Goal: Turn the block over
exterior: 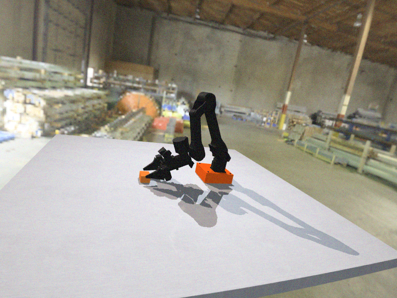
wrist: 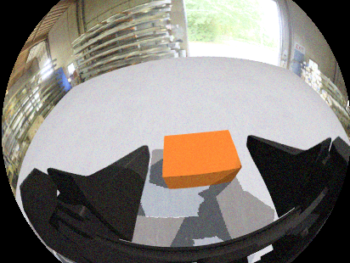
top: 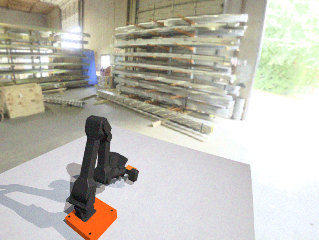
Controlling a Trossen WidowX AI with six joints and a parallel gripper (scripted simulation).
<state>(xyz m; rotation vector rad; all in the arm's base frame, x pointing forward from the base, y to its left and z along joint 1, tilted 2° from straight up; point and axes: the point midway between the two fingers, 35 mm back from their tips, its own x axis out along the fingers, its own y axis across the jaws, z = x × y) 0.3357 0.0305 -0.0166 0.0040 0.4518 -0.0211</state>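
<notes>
Now: gripper tip 20 mm above the orange block.
</notes>
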